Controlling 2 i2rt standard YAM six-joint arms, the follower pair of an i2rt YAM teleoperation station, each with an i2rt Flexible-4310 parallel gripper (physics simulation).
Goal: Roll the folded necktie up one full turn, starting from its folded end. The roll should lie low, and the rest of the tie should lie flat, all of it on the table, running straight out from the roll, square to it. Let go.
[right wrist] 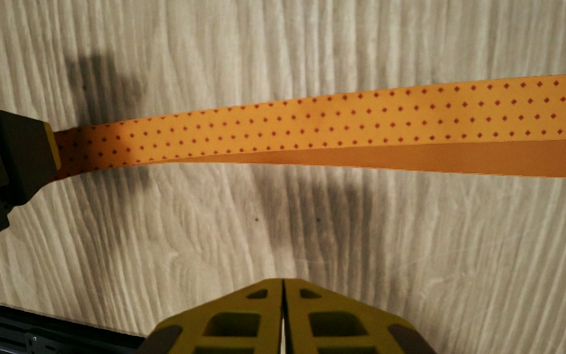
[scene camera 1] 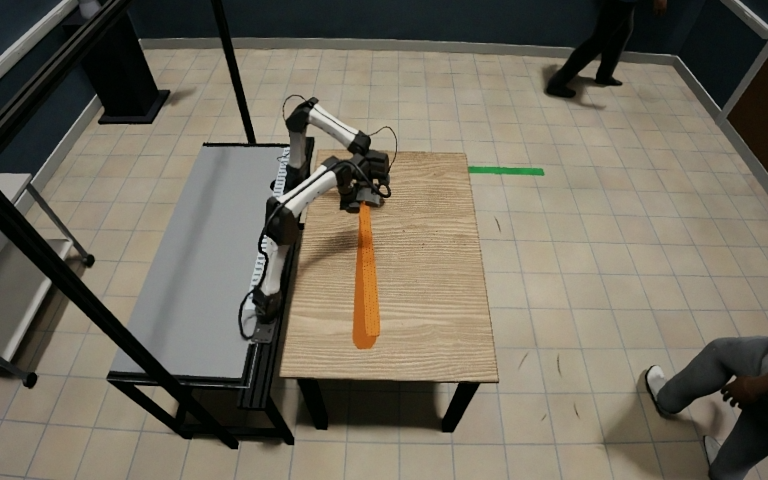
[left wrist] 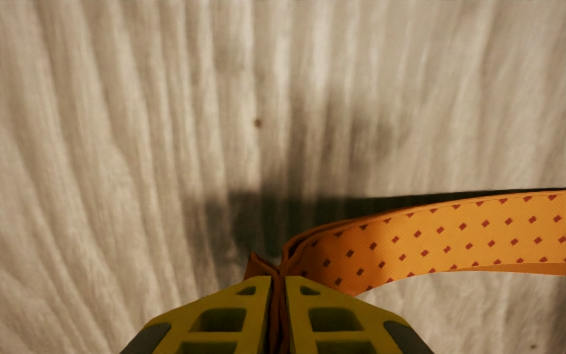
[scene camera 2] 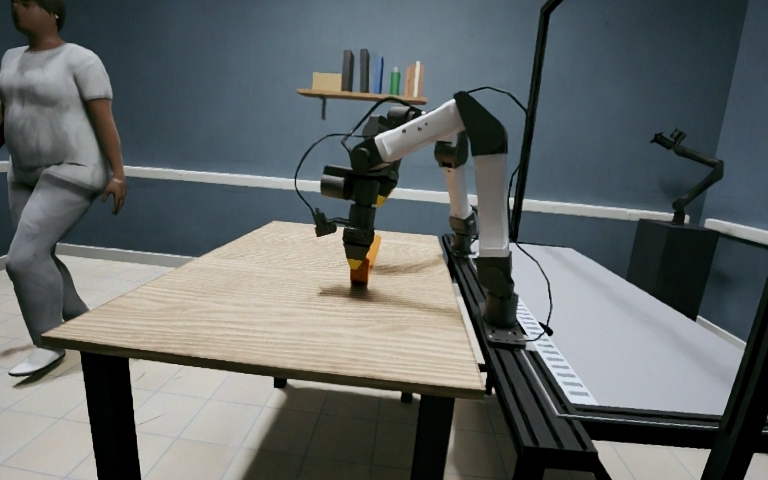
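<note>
The orange necktie (scene camera 1: 367,271) (scene camera 2: 359,276) (left wrist: 450,235) (right wrist: 350,117) with red dots runs along the table from the grippers. Its plain underside shows along one edge. My left gripper (scene camera 2: 355,264) (left wrist: 278,289) is shut on the necktie's folded end; layers stand pinched between its fingertips, and a short bit juts out past them in the left wrist view. Beside the fingers the tie stands up and curves away. My right gripper (scene camera 2: 381,200) (right wrist: 283,292) is shut and empty, higher up and beside the tie. Scene camera 1 hides both sets of fingertips behind the arms.
The wooden table (scene camera 1: 430,254) (scene camera 2: 226,316) stands beside the black arm rail (scene camera 2: 543,407) and the grey surface (scene camera 1: 192,254). Both arms reach over the necktie's narrow end, close together. In the right wrist view, the left gripper's side shows at the left edge.
</note>
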